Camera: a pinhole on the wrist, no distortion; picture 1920 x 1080 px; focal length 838.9 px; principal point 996.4 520.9 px. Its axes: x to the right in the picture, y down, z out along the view. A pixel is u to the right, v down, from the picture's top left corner.
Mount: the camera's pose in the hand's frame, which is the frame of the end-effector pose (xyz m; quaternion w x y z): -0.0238 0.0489 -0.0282 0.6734 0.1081 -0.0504 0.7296
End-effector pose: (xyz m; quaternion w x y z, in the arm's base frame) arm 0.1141 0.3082 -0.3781 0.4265 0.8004 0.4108 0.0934
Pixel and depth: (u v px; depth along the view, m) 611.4 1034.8 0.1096
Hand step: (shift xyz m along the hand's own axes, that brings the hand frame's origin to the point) -0.0771 -0.0299 0.0718
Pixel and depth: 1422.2 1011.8 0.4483
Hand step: -0.2600 0.1487 0.4776
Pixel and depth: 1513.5 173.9 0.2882
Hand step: 0.1082 0.1689 0.2833
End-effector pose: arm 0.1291 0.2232 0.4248 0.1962 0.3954 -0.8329 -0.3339
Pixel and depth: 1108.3 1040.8 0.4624
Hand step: -0.2713 -0.0177 0.4556
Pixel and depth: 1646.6 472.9 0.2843
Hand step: 0.0025 0.2022 0.2966
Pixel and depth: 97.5 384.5 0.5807
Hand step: 0.1656 -0.6747 0.3888
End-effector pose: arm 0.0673 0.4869 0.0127 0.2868 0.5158 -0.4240 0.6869
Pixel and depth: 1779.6 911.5 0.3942
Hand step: -0.1964 0.3040 0.4510
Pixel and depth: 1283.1 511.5 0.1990
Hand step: -0.0084 0.0716 0.1803
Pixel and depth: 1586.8 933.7 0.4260
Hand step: -0.2147 0.2284 0.4684
